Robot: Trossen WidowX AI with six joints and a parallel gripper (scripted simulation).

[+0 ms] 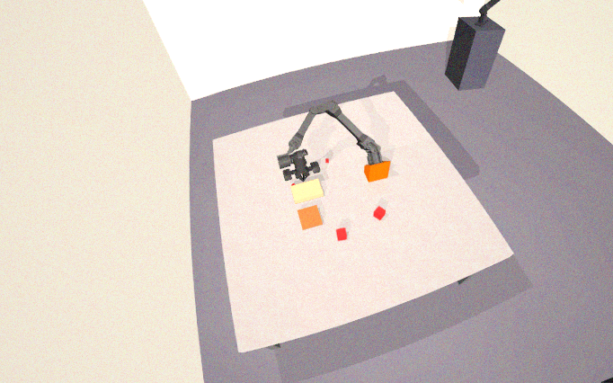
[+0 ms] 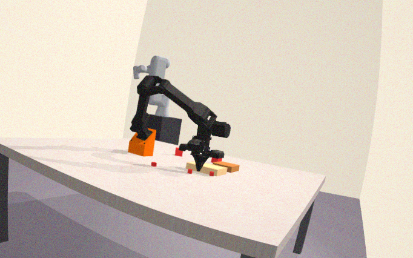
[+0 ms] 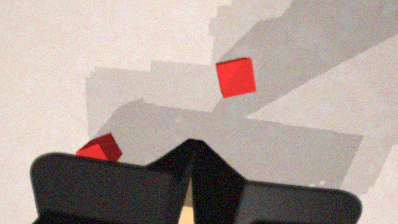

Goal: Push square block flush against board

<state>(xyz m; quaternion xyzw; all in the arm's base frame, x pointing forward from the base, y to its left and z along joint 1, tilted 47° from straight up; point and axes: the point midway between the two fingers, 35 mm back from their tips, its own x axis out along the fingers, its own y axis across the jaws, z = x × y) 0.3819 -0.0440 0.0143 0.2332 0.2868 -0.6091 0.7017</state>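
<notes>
My gripper tip is 70 mm to the right of the cream board, 10 mm below it and 10 mm past it. Round my gripper tip: orange square block 230 mm to the left, 10 mm above.
</notes>
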